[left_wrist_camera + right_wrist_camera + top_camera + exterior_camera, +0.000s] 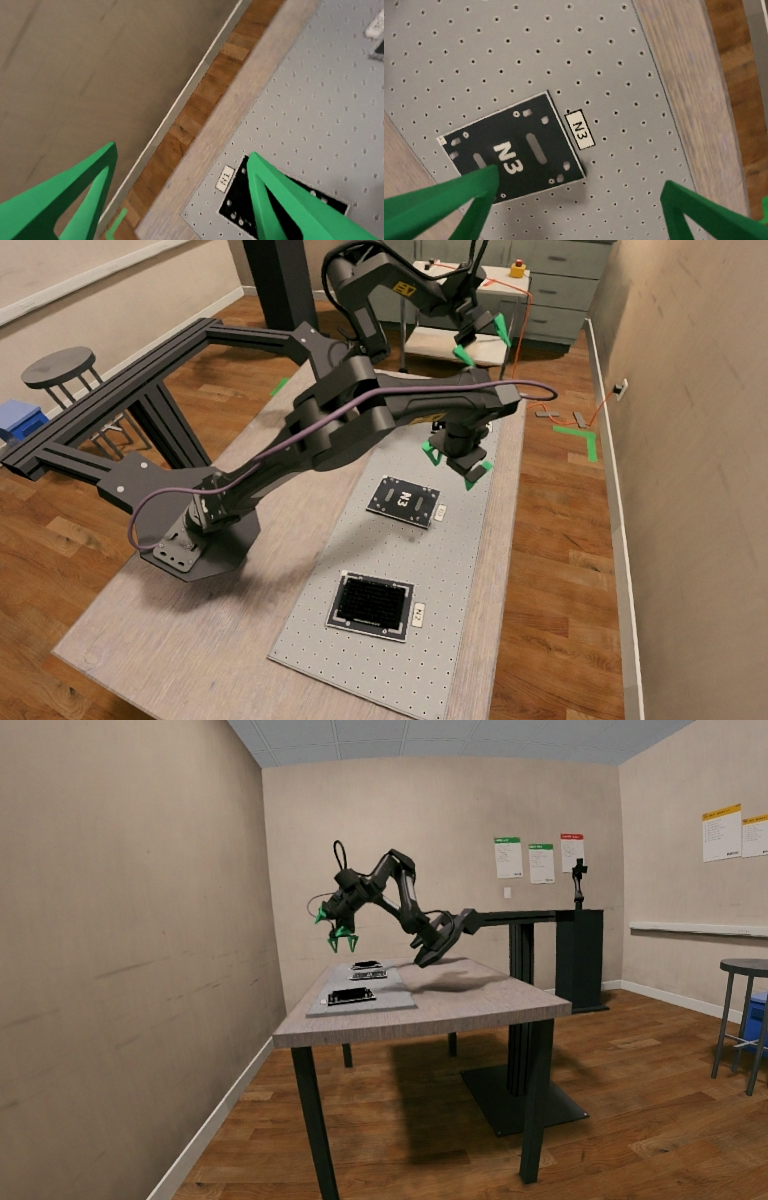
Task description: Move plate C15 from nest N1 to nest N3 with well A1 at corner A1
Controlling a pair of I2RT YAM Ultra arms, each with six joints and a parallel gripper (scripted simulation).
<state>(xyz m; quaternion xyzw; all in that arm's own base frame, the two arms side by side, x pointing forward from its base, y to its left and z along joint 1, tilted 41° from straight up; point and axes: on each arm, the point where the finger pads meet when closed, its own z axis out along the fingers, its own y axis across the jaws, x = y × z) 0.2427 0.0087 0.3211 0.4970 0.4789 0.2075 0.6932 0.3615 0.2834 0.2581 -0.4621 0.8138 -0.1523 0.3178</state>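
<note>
The plate lies 290 mm to the right of my right hand, 120 mm below it and 60 mm behind it.
</note>
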